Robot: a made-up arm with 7 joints.
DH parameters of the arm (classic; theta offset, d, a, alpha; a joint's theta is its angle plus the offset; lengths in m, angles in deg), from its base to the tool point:
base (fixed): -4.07 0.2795 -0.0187 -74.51
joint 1: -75.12 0.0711 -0.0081 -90
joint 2: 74 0.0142 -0.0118 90
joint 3: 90 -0.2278 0.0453 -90
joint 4: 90 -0.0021 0.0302 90
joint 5: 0 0.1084 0.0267 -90
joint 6: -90 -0.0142 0.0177 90
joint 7: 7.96 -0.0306 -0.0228 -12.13
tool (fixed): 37.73 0.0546 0 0
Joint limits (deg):
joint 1: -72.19..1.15
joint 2: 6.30..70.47
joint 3: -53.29..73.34
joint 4: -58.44..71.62
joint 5: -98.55..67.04
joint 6: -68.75..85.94
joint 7: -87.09..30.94
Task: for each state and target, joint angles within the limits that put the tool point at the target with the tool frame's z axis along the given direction. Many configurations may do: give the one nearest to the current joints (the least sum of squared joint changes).
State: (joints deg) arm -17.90 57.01 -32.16 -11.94 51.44 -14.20 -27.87
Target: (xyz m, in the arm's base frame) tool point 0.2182 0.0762 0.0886 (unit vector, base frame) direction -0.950 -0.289 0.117
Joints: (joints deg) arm -41.94 26.32 -47.04 6.97 61.12 -28.42 -18.94
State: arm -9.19 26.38 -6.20 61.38 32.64 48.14 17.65
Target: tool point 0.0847 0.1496 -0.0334 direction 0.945 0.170 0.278
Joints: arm -19.18 13.66 13.67 69.74 7.36 17.26 17.37
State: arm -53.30 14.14 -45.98 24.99 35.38 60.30 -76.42
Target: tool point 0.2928 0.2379 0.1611 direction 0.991 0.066 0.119
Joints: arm -45.74 37.79 -10.52 28.07 51.54 85.94 -71.82
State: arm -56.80 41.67 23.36 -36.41 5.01 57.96 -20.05
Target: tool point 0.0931 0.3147 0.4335 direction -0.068 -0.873 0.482
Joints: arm -62.56 70.47 54.89 -11.55 42.03 23.23 -23.42
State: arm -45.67 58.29 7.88 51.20 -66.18 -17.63 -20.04
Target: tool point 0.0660 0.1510 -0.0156 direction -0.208 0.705 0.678
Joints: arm -8.65 18.76 -7.43 38.96 -71.87 -34.87 -3.09
